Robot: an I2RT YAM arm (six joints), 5 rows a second.
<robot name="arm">
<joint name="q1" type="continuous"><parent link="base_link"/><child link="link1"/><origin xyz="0 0 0.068" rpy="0 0 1.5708"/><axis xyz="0 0 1"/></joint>
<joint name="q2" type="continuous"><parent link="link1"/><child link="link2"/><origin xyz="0.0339 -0.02 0.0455" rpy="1.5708 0 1.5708"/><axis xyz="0 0 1"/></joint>
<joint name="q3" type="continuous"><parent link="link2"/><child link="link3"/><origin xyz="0.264 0 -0.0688" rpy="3.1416 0 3.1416"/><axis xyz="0 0 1"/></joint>
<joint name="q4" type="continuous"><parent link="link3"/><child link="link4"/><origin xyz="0.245 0.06 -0.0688" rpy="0 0 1.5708"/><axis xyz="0 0 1"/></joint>
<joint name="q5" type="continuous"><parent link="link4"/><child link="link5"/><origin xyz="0.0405 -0.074 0.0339" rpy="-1.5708 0 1.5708"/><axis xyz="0 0 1"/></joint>
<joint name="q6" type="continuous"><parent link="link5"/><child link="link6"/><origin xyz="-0.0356 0 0.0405" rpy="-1.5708 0 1.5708"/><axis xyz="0 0 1"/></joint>
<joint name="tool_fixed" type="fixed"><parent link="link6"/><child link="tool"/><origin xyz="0 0 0" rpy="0 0 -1.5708"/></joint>
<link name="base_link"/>
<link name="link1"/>
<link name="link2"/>
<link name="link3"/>
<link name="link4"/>
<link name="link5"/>
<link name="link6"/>
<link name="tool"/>
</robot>
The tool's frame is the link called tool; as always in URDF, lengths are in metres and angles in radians. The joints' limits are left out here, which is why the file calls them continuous.
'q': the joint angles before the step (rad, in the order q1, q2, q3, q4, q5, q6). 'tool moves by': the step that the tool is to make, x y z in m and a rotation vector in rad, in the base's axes. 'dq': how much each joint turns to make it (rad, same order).
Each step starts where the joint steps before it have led.
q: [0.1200, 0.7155, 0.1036, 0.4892, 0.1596, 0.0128]
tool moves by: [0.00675, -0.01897, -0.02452, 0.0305, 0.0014, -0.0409]
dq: [-0.1362, 0.2147, -0.0721, 0.2849, -0.0984, 0.0187]
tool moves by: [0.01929, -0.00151, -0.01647, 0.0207, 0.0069, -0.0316]
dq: [-0.0012, 0.3415, 0.0129, 0.3195, 0.0275, 0.0244]
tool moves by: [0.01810, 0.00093, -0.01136, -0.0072, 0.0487, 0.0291]
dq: [0.0016, 0.1823, 0.0534, 0.0812, -0.0259, -0.0123]
